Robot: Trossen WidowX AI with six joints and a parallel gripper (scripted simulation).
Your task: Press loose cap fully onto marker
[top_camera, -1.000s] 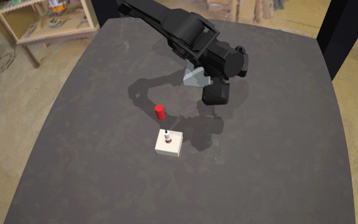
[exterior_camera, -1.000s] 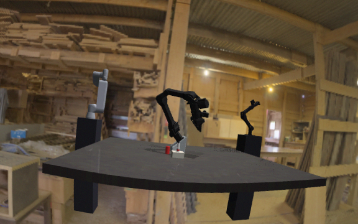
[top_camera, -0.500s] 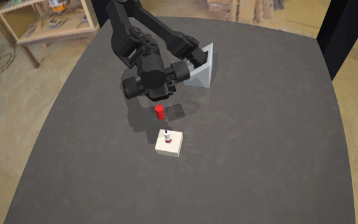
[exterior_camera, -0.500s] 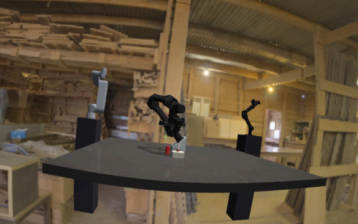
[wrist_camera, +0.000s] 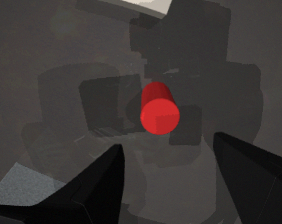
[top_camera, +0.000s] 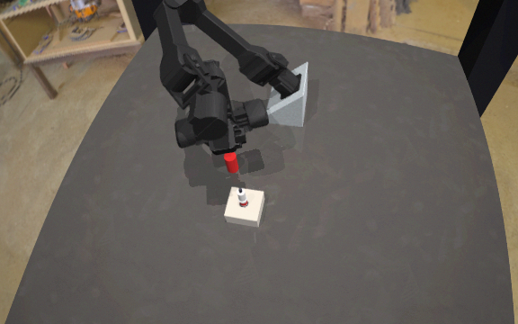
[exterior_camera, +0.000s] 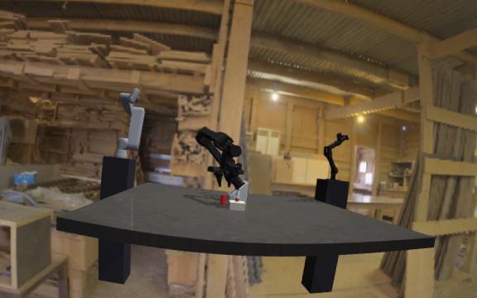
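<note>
Now: gripper tip 60 mm above the red cap. The rest, counted from my gripper tip: holder block (100 mm ahead, 60 mm to the left, 70 mm below).
</note>
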